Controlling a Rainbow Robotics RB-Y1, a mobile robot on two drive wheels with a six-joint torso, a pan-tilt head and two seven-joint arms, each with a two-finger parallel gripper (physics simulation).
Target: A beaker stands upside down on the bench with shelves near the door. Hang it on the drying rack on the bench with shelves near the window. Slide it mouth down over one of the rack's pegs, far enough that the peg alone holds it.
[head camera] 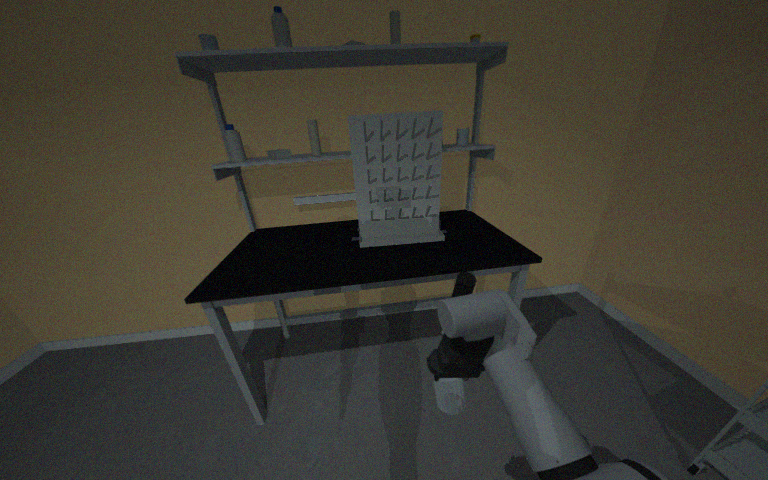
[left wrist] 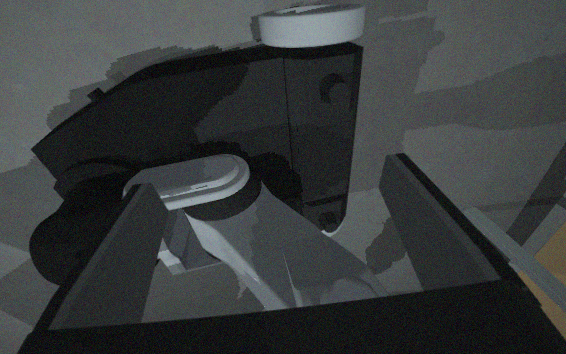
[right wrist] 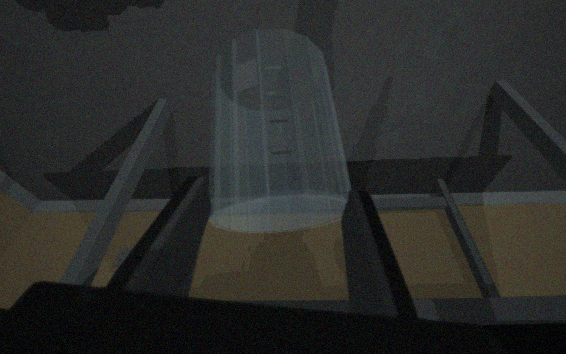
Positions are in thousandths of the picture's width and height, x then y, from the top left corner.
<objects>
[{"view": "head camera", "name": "my right gripper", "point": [585, 786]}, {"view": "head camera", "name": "clear glass beaker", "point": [587, 824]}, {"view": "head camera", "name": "drying rack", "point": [531, 480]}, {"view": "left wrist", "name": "my left gripper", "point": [478, 521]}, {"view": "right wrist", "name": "my right gripper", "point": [489, 564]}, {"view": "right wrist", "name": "clear glass beaker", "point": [490, 465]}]
</objects>
